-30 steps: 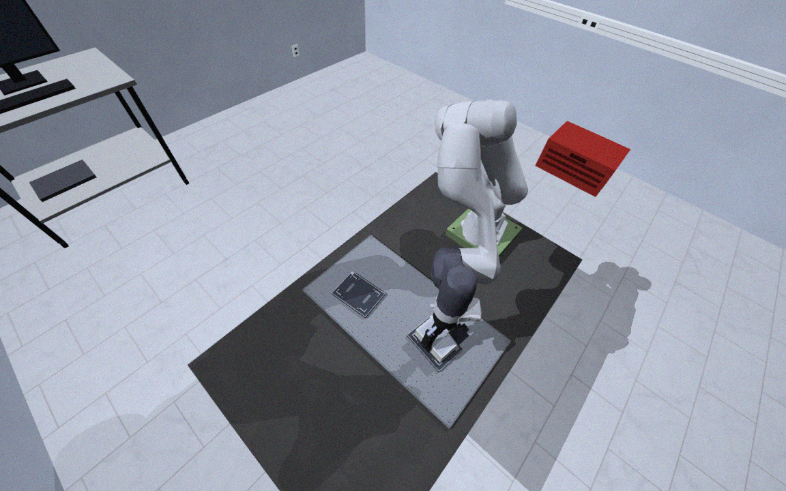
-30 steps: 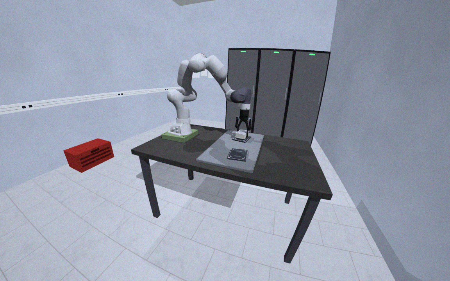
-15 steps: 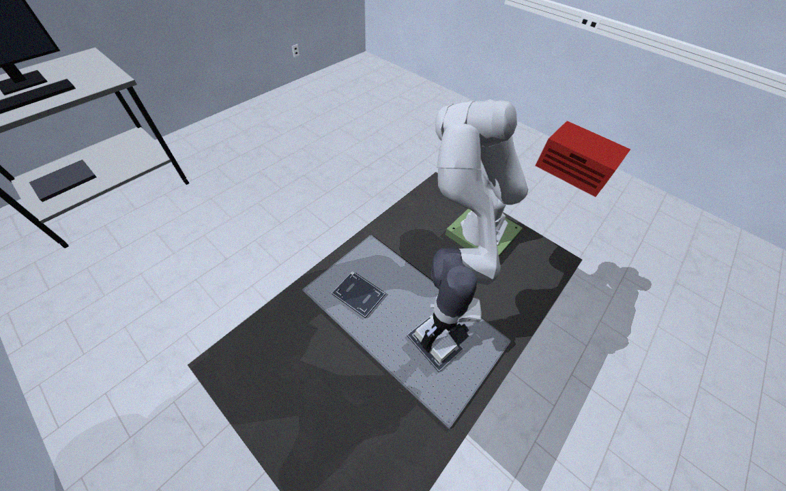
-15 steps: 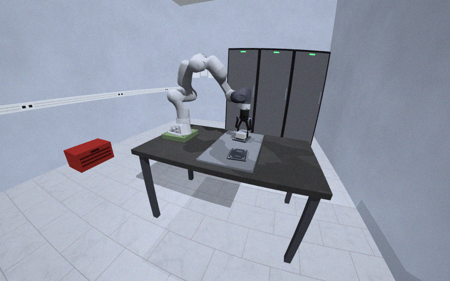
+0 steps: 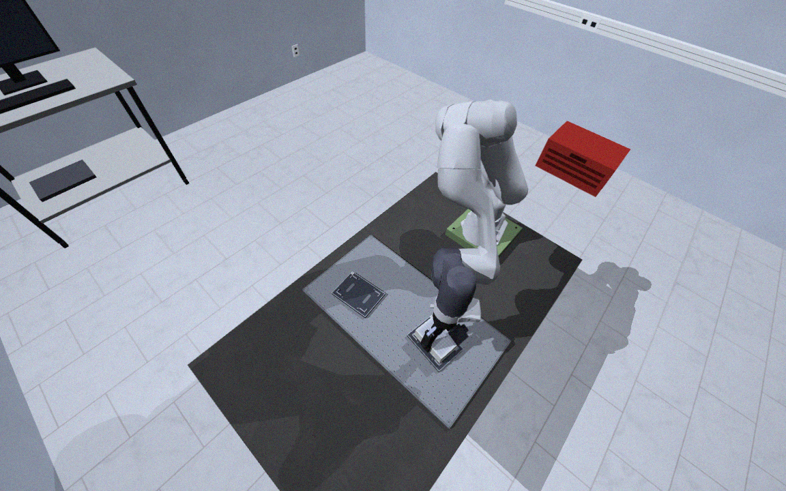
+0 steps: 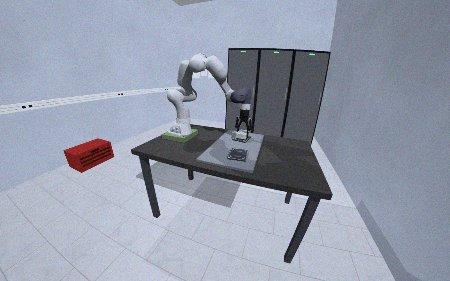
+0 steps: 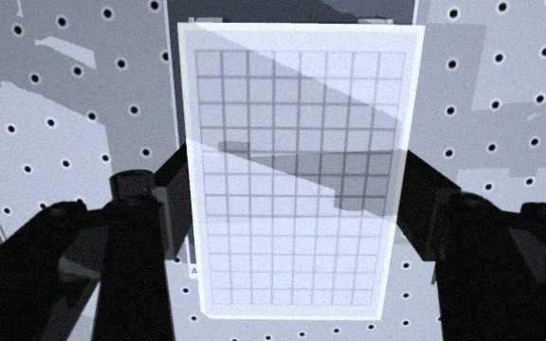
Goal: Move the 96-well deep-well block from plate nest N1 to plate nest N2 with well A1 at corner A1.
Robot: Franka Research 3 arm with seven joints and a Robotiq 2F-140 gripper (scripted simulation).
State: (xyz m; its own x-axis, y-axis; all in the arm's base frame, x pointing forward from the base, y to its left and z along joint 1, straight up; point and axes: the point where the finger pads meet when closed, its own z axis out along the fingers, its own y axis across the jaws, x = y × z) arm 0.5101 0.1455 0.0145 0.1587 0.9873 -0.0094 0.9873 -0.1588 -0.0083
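Now: the white 96-well deep-well block 10 mm below my hand. Round my hand: dark plate nest: 40 mm below.
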